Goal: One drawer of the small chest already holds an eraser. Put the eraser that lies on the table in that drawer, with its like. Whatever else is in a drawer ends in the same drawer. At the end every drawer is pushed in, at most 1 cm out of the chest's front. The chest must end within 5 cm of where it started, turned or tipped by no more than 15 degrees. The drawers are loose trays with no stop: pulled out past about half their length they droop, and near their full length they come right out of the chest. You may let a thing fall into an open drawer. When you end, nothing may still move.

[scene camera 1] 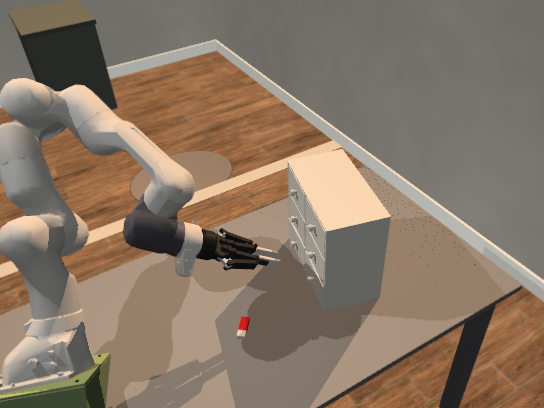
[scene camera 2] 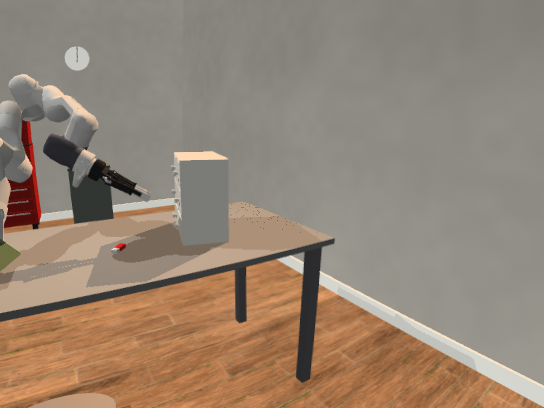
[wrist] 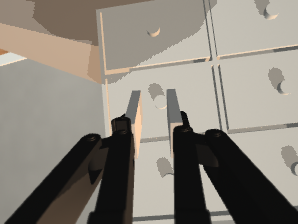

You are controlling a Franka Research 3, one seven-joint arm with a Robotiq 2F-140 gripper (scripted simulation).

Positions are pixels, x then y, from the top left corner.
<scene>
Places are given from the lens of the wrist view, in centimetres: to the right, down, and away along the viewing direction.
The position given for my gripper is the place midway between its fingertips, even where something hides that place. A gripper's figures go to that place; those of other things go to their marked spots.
my gripper (wrist: 154, 103): 0, -1, 21
drawer (wrist: 194, 87): 6, -3, 32
drawer (wrist: 154, 169): 1, 8, 31
</scene>
